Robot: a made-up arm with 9 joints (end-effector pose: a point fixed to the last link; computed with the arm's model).
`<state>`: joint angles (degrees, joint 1 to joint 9).
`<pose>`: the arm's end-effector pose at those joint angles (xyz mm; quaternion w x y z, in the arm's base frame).
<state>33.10 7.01 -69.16 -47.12 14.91 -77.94 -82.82 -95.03 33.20</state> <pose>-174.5 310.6 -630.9 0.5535 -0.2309 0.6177 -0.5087</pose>
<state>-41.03 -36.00 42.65 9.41 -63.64 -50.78 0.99 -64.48 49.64</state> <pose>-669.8 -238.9 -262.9 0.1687 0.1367 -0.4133 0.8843</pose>
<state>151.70 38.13 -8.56 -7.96 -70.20 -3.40 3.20 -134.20 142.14</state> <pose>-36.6 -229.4 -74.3 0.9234 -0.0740 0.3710 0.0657</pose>
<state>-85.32 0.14 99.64 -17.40 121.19 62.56 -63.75 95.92 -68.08</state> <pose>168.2 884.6 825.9 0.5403 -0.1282 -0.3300 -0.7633</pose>
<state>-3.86 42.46 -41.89 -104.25 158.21 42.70 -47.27 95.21 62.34</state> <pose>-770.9 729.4 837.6 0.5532 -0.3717 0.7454 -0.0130</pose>
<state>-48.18 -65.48 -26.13 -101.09 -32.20 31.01 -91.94 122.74 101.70</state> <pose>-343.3 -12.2 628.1 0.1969 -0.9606 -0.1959 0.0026</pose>
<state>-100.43 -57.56 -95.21 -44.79 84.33 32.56 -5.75 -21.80 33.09</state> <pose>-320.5 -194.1 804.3 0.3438 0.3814 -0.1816 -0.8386</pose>
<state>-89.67 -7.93 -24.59 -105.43 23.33 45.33 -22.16 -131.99 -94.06</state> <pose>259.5 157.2 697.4 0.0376 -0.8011 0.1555 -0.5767</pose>
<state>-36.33 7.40 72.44 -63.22 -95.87 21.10 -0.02 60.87 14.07</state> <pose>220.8 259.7 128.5 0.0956 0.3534 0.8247 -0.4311</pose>
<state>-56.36 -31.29 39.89 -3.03 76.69 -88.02 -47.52 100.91 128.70</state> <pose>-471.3 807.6 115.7 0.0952 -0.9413 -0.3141 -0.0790</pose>
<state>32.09 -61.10 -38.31 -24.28 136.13 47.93 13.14 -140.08 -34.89</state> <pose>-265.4 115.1 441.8 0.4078 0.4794 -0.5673 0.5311</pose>
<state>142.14 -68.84 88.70 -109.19 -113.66 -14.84 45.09 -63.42 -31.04</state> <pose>-408.9 368.9 285.4 0.1302 -0.5160 -0.2172 0.8183</pose>
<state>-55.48 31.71 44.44 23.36 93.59 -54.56 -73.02 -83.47 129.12</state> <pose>-471.7 1170.4 1064.4 0.3940 0.2295 0.8655 -0.2076</pose>
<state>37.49 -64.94 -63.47 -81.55 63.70 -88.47 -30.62 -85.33 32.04</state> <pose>658.7 132.7 40.0 0.8543 -0.2100 0.1578 -0.4485</pose>
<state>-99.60 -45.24 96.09 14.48 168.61 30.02 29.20 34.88 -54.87</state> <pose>441.2 112.4 312.4 0.1415 0.1960 -0.5571 0.7944</pose>
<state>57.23 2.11 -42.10 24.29 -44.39 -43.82 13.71 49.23 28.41</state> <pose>-969.0 -240.6 -232.1 0.8171 0.0582 -0.4309 0.3785</pose>
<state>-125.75 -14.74 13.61 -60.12 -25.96 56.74 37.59 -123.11 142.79</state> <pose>169.6 -140.1 450.3 0.1628 0.7020 -0.5903 -0.3637</pose>
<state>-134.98 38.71 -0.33 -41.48 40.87 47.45 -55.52 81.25 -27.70</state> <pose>283.8 -599.8 558.8 0.3078 0.7993 -0.0558 0.5131</pose>
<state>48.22 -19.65 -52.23 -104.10 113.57 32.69 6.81 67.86 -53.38</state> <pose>-708.0 569.7 -88.1 0.0845 -0.8288 0.4769 0.2802</pose>
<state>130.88 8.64 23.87 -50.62 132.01 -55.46 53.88 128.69 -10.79</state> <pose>-141.2 -557.5 459.3 0.0755 0.0502 -0.9866 -0.1360</pose>
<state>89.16 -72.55 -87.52 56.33 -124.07 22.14 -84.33 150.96 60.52</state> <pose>168.6 -569.8 348.0 0.4550 -0.8760 -0.0957 0.1283</pose>
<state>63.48 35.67 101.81 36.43 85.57 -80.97 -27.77 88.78 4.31</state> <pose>-231.7 -309.7 625.3 0.0138 0.1616 0.8704 0.4648</pose>
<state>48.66 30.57 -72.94 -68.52 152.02 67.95 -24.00 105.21 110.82</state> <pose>-601.2 215.5 702.6 0.5636 -0.4606 0.6742 -0.1251</pose>
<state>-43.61 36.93 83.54 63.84 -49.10 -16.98 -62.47 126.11 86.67</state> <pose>-303.7 319.1 3.1 0.6493 -0.0101 0.3130 0.6930</pose>
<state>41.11 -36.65 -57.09 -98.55 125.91 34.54 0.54 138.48 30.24</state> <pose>-448.7 320.3 -111.0 0.1942 -0.5988 0.2968 -0.7180</pose>
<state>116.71 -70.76 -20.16 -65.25 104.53 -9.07 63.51 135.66 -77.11</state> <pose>-148.9 99.7 -122.8 0.1613 0.4680 -0.0960 0.8636</pose>
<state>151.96 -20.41 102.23 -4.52 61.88 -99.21 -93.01 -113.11 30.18</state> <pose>736.7 176.6 523.9 0.8013 0.4332 0.4036 -0.0861</pose>
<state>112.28 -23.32 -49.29 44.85 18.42 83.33 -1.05 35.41 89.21</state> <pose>-5.6 307.7 -353.8 0.3939 -0.3537 0.4822 -0.6980</pose>
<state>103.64 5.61 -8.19 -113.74 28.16 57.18 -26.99 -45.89 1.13</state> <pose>-706.5 -136.7 851.0 0.5902 0.2372 0.0187 0.7714</pose>
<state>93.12 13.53 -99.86 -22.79 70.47 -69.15 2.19 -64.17 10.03</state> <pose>-551.0 581.5 -124.1 0.1425 -0.0652 0.9219 0.3542</pose>
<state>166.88 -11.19 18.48 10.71 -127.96 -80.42 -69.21 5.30 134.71</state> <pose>278.6 12.0 872.6 0.1169 -0.8392 0.2508 0.4682</pose>
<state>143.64 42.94 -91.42 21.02 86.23 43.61 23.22 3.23 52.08</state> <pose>-209.3 302.1 -31.6 0.0947 0.2027 -0.9745 0.0199</pose>
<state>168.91 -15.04 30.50 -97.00 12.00 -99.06 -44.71 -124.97 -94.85</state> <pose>43.8 -555.2 -374.5 0.7495 0.2865 0.5303 -0.2739</pose>
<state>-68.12 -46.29 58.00 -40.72 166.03 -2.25 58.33 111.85 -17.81</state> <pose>-248.5 511.7 290.9 0.0964 -0.9215 -0.0788 0.3679</pose>
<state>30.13 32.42 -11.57 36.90 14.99 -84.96 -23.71 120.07 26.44</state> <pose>-974.8 301.7 596.4 0.5413 0.3949 0.7313 0.1274</pose>
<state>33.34 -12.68 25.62 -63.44 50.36 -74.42 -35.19 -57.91 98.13</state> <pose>-855.5 500.2 -686.6 0.7576 -0.4125 0.3409 -0.3738</pose>
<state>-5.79 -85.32 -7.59 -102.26 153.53 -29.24 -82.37 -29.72 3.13</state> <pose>-271.0 -5.3 -779.7 0.5092 -0.8276 0.2091 -0.1099</pose>
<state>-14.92 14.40 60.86 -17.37 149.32 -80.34 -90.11 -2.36 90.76</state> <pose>-1200.4 396.6 400.9 0.8698 -0.2501 0.3822 0.1865</pose>
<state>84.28 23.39 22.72 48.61 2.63 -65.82 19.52 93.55 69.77</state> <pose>-638.5 -561.9 506.5 0.7578 0.0509 0.6372 0.1312</pose>
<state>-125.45 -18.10 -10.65 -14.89 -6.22 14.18 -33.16 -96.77 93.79</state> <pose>-131.7 -170.8 -378.0 0.4582 -0.3107 0.1749 0.8142</pose>
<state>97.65 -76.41 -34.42 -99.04 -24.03 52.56 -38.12 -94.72 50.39</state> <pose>-596.4 43.9 317.2 0.1333 0.5822 -0.7152 0.3631</pose>
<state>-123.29 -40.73 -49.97 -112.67 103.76 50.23 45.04 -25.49 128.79</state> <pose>547.0 28.9 185.8 0.2546 0.3835 0.1070 -0.8813</pose>
